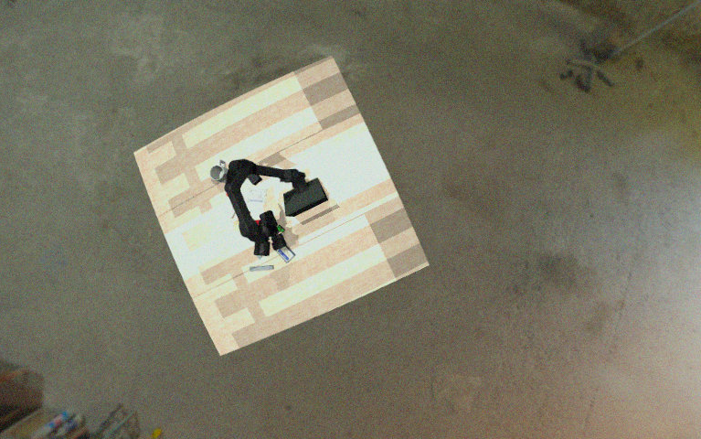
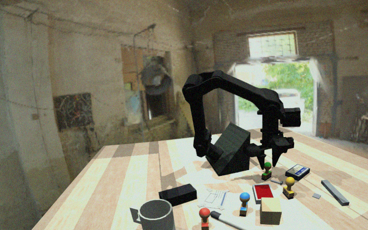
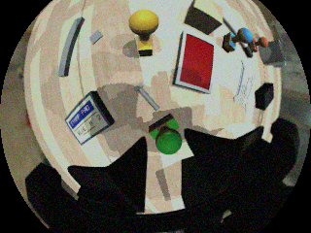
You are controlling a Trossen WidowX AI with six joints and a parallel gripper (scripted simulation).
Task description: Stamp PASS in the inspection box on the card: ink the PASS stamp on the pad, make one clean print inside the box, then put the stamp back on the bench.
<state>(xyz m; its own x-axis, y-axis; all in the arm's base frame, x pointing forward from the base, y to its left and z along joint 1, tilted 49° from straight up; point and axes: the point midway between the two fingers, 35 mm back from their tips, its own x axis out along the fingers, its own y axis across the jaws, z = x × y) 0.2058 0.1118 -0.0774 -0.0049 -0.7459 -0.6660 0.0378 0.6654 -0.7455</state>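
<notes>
Now: gripper tip 20 mm above the green-knobbed stamp. The rest, counted from my gripper tip: red ink pad (90 mm ahead, 70 mm to the right, 40 mm below); then yellow-knobbed stamp (130 mm ahead, 20 mm below); then blue-knobbed stamp (140 mm ahead, 170 mm to the right, 20 mm below).
</notes>
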